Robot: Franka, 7 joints.
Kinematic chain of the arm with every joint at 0, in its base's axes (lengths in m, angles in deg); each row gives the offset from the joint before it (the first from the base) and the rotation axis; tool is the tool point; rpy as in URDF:
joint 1: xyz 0 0 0.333 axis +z
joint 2: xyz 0 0 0 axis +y
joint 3: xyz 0 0 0.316 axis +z
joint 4: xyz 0.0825 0 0 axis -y
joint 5: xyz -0.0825 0 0.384 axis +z
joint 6: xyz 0 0 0 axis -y
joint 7: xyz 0.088 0 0 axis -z
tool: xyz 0 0 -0.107 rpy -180 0 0
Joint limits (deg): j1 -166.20..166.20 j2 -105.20..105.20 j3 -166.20..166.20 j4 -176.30..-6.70 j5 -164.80..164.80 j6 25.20..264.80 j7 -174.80..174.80
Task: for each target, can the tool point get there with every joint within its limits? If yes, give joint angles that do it. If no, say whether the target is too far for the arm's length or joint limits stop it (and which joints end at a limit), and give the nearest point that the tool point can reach.
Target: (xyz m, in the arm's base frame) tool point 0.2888 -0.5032 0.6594
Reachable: yes | joints 43.09 -61.47 -67.85 -102.40 -26.57 134.93 25.44
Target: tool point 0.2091 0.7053 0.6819
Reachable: yes | joints -114.67 -48.13 -137.09 -21.60 126.24 184.57 -118.27
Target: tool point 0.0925 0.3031 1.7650
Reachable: no: too far | nearest point 0.0541 0.1773 1.1706 | short by 0.609 m
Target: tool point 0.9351 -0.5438 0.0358
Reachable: no: too far | nearest point 0.7151 -0.4159 0.1057 | short by 0.264 m
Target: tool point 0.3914 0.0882 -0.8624
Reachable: no: too far | nearest point 0.3352 0.0755 -0.3573 | short by 0.508 m
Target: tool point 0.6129 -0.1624 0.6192
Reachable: yes | joints -1.78 28.14 -33.90 -80.12 -52.56 235.74 10.21
